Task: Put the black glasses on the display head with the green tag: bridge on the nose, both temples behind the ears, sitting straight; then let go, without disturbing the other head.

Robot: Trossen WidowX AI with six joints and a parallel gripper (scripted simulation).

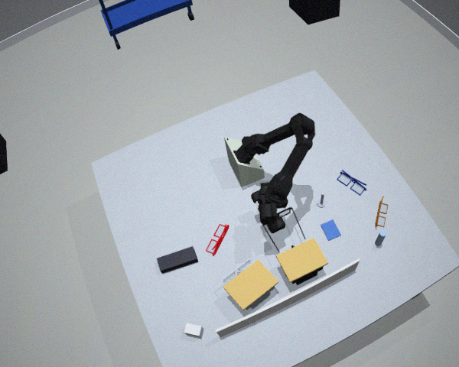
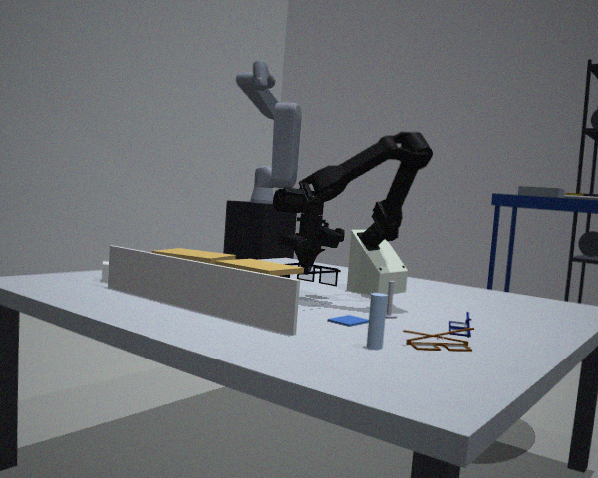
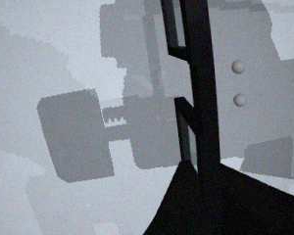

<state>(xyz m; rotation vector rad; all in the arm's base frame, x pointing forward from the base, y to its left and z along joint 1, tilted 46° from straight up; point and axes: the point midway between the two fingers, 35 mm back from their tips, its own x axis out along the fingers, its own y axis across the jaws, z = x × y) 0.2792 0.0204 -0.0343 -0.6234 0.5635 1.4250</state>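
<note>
Right now the dark display head is 20 cm ahead of my gripper tip, 3 cm to the left of it and 1 cm below it. From my gripper tip the other things lie so: blue flat square (13 cm ahead, 22 cm to the left, 6 cm below); then grey peg (25 cm to the left, 4 cm below); then long white board (34 cm ahead, 7 cm to the right, 1 cm below).
</note>
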